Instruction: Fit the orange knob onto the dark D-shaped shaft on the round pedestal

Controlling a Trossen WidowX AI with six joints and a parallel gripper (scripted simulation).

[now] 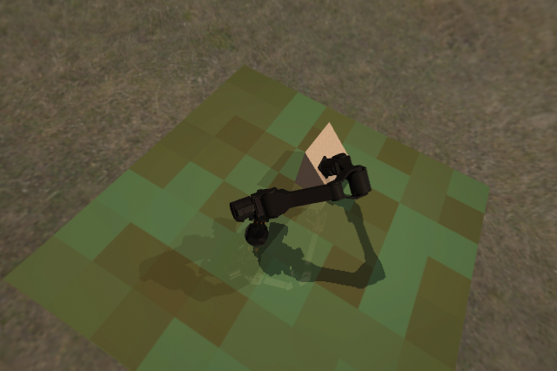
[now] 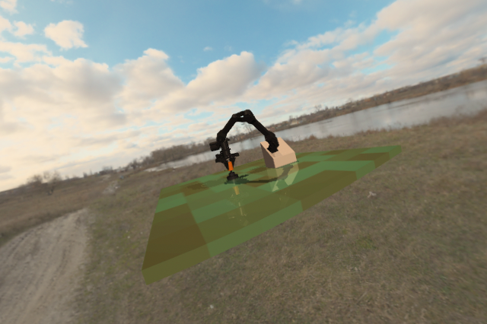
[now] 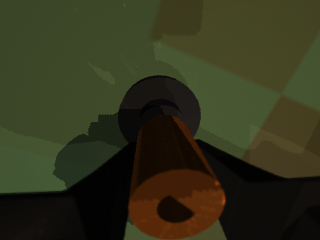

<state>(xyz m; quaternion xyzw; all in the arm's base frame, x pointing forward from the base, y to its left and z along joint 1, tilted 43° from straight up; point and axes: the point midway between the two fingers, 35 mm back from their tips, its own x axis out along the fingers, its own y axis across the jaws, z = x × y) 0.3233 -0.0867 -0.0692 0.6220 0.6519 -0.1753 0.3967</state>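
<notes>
My gripper tip is now 20 mm below the orange knob. Also, from my gripper tip: dark round pedestal: 40 mm below.
</notes>
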